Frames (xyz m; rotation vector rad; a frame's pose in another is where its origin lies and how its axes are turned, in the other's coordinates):
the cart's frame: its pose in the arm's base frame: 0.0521 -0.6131 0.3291 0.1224 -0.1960 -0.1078
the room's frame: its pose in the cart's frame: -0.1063 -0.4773 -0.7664 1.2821 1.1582 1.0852
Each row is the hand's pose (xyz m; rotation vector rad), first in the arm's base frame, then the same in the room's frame.
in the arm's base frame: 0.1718 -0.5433 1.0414 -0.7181 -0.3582 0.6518
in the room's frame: 0.6588 1.4519 0.2066 -2.2032 -0.1946 -0.7575
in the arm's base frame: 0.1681 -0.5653 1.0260 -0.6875 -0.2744 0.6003
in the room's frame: 0.6347 1.4396 0.2061 -2.1203 -0.2026 -0.8486
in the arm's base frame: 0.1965 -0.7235 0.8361 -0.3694 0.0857 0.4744
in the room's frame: 0.4625 1.2644 0.2459 -1.6150 -0.2653 -1.0358
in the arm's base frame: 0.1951 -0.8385 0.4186 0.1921 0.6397 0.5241
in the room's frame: 0.2954 0.8659 0.2174 -0.8205 -0.1595 -0.9668
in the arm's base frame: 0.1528 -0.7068 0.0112 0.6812 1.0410 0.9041
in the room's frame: 0.3595 0.4590 0.0932 -0.2744 0.1278 -0.5602
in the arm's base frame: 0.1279 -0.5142 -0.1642 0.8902 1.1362 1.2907
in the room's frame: 0.5170 0.2712 0.0016 -0.1180 0.3369 -0.2040
